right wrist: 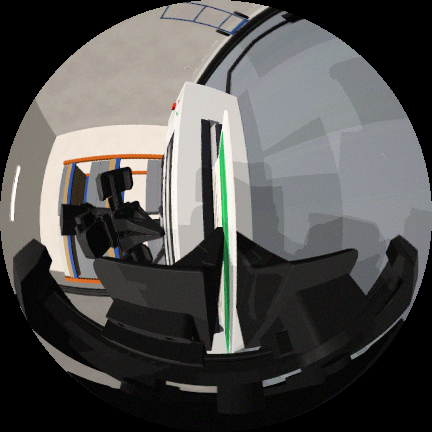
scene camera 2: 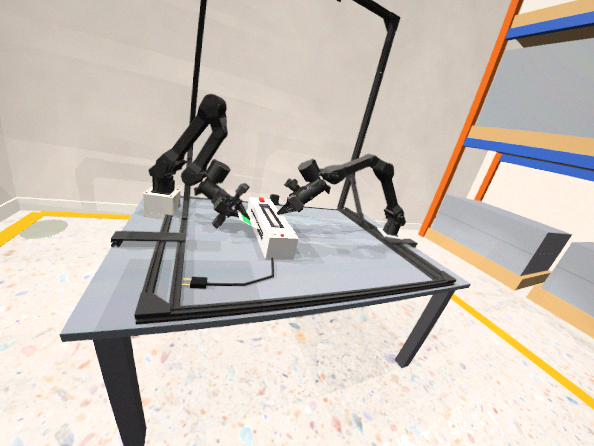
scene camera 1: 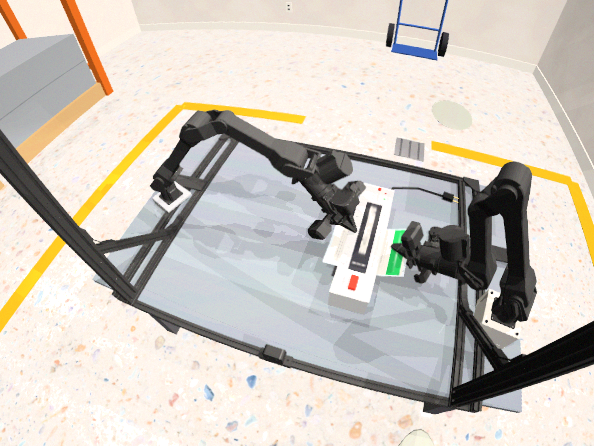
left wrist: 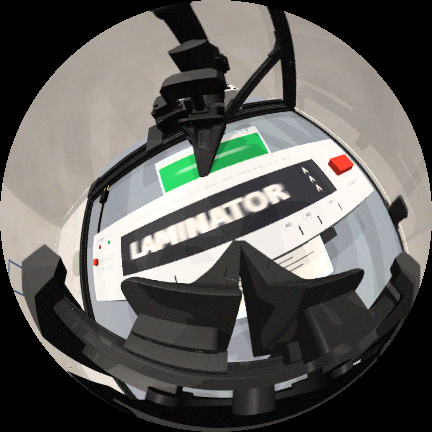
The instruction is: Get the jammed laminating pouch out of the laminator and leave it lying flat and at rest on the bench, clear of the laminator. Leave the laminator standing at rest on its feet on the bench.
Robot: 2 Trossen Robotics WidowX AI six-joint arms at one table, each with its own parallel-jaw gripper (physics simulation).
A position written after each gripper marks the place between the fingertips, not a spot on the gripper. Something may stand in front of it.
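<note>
You can see the left gripper [scene camera 1: 356,231] there, and the right wrist view has that left gripper [right wrist: 162,232] too, as does the left wrist view, with the gripper [left wrist: 237,245]. Then there's the right gripper [scene camera 1: 391,245], and it's the same right gripper [right wrist: 222,232] in the right wrist view, the right gripper [scene camera 2: 249,219] in scene camera 2, and the right gripper [left wrist: 203,176] in the left wrist view. There's a white laminator [scene camera 1: 362,250] as well; the right wrist view shows the laminator [right wrist: 193,133], scene camera 2 has the laminator [scene camera 2: 277,240], and the left wrist view catches the laminator [left wrist: 276,202].
</note>
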